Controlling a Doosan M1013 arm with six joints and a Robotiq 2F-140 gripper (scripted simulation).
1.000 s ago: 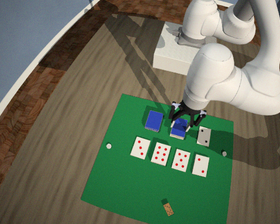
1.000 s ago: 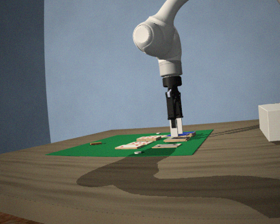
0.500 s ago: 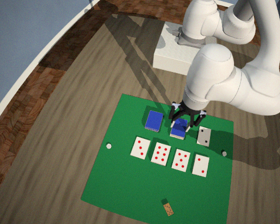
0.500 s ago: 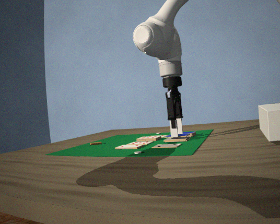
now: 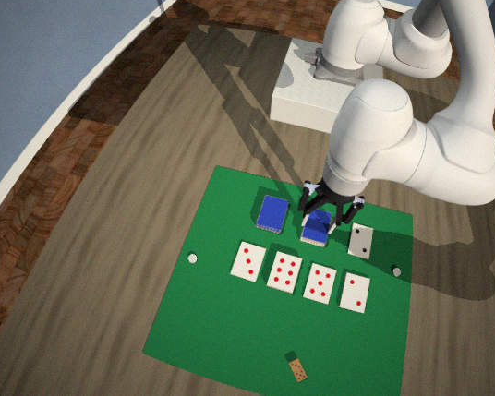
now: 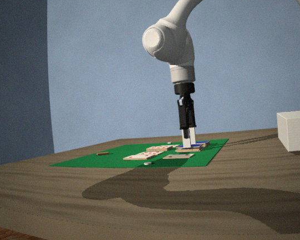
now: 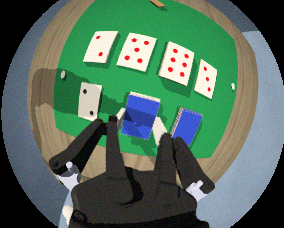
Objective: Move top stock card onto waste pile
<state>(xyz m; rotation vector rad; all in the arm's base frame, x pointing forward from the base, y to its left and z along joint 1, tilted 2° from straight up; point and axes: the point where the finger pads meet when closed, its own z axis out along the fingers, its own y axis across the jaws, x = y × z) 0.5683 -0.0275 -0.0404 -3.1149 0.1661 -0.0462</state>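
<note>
Now: hand 30 mm above the card. From my hand the other things lie so: green mat (160 mm ahead, 60 mm below, 30 mm to the right).
</note>
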